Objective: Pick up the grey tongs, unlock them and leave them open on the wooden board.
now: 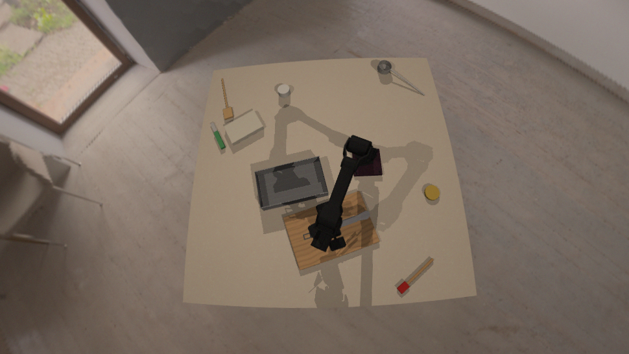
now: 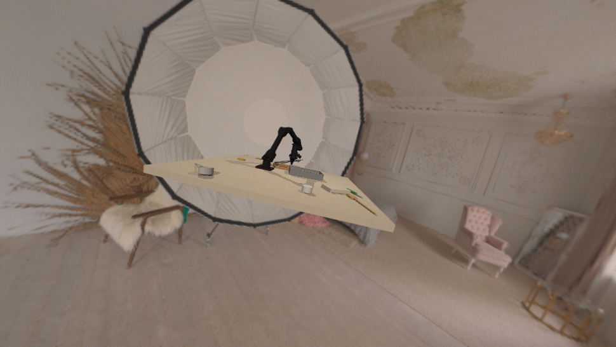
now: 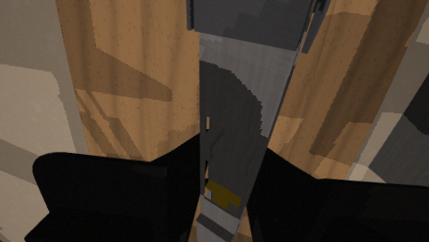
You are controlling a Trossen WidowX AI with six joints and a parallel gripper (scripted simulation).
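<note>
The yellow lock piece is 10 mm behind my gripper tip and 40 mm above it. The rest, counted from my gripper tip: wooden board 40 mm below; then roasting tin 130 mm ahead, 240 mm to the right, 20 mm below; then red-headed spatula 290 mm behind, 290 mm to the left, 40 mm below.
</note>
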